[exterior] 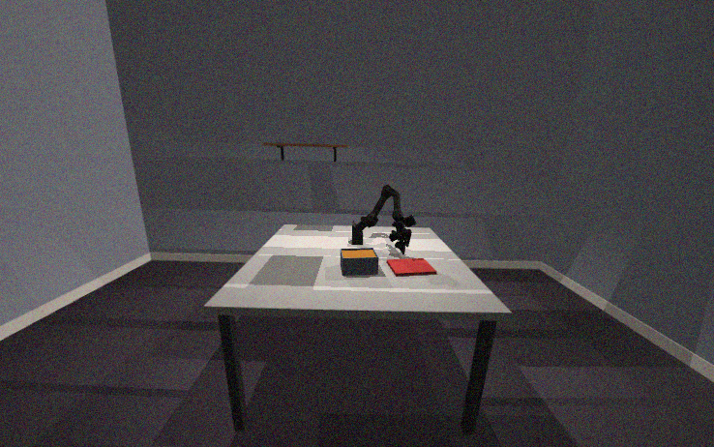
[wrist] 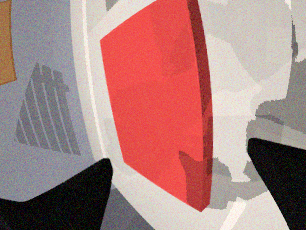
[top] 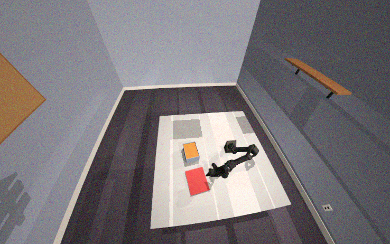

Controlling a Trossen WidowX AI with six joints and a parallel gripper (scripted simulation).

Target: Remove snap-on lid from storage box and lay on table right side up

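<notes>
The red lid is 110 mm ahead of my gripper tip and 50 mm below it. The rest, counted from my gripper tip: storage box: 300 mm to the right, 110 mm ahead, 10 mm below.
</notes>
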